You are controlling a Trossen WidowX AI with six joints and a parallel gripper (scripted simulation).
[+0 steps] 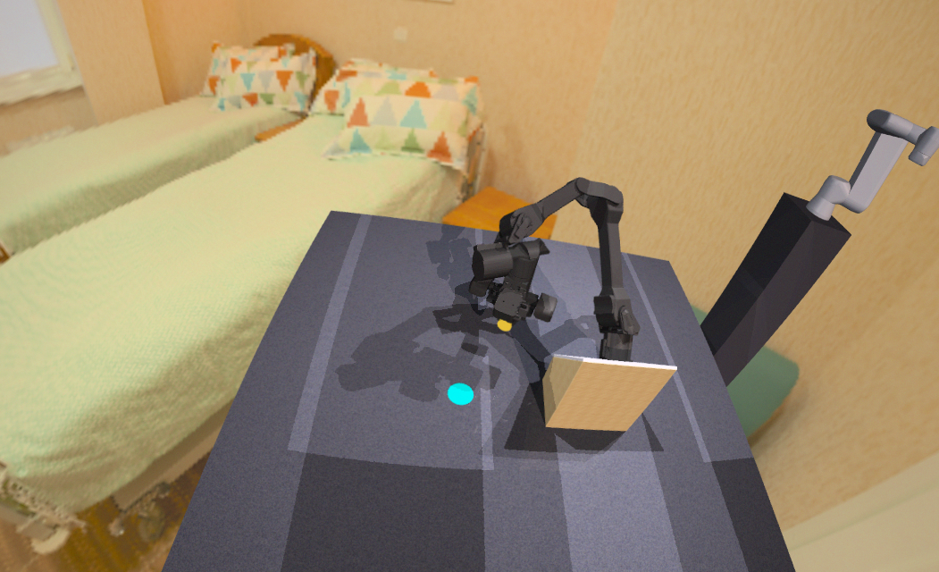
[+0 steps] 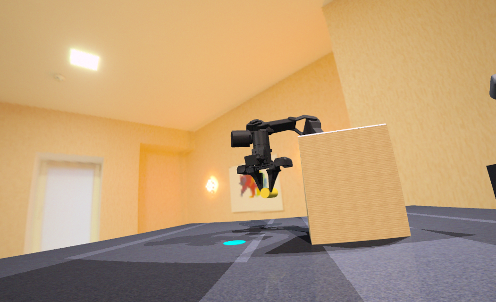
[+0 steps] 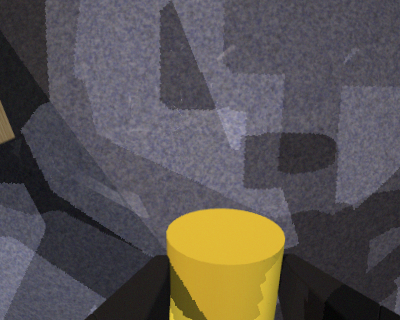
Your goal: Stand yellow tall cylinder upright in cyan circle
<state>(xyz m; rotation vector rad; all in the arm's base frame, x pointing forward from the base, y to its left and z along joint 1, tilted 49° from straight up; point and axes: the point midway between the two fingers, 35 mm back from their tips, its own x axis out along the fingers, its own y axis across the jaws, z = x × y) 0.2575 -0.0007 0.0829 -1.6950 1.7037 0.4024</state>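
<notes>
Now: gripper tip 7 cm short of the cyan circle, 13 cm to the right of it and 13 cm above it. Also, from my gripper tip: yellow cylinder (1 cm behind, 2 cm to the right).
</notes>
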